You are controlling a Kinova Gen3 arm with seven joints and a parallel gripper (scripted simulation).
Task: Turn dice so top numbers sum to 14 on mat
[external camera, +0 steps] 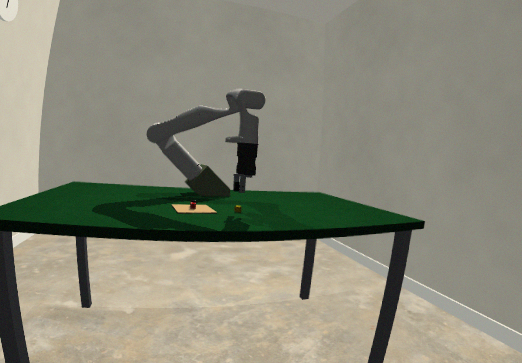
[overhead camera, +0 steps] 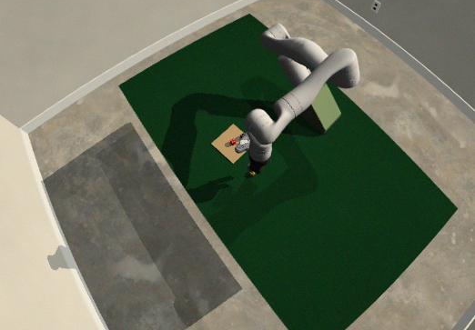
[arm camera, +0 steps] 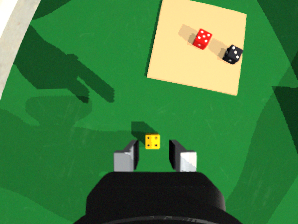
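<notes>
Right now the yellow die is 8 cm below my hand. Round my hand: black die (7 cm behind, 16 cm to the right, 8 cm below); then tan mat (2 cm behind, 17 cm to the right, 9 cm below); then red die (2 cm behind, 17 cm to the right, 8 cm below).
</notes>
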